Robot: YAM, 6 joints.
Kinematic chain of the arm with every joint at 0, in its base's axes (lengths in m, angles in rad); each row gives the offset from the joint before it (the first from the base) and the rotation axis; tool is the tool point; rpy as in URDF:
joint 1: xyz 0 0 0.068 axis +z
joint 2: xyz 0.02 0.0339 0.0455 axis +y
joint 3: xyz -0.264 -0.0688 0 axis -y
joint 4: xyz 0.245 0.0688 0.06 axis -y
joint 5: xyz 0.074 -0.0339 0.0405 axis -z
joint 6: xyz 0.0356 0 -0.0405 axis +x
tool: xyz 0 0 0 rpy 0 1.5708 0
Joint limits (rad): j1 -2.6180..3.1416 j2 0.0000..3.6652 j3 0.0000..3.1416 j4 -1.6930..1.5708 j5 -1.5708..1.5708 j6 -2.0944..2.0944
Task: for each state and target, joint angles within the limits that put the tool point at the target. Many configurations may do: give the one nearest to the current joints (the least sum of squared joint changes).
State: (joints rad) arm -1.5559 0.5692 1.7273 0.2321 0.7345 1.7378
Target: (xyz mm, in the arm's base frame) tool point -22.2 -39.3 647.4
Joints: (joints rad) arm -1.5567 0.9893 1.8324 0.2589 0.6933 1.7378
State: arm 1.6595 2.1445 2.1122 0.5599 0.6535 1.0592
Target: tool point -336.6 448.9 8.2
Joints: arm 2.2498 2.7843 1.8847 0.4697 0.5967 1.0592
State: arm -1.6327 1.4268 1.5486 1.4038 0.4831 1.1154
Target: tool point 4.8 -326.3 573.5
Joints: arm -1.5126 1.7485 1.9024 1.1662 0.4103 1.1154
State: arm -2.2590 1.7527 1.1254 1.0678 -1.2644 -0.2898
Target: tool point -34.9 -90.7 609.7
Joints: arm -2.2875 1.1442 1.6405 1.1476 -1.2068 -0.2898
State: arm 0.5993 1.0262 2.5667 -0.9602 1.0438 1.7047
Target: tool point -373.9 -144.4 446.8
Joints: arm 0.2900 0.4291 2.7498 -1.1033 1.0829 1.7047
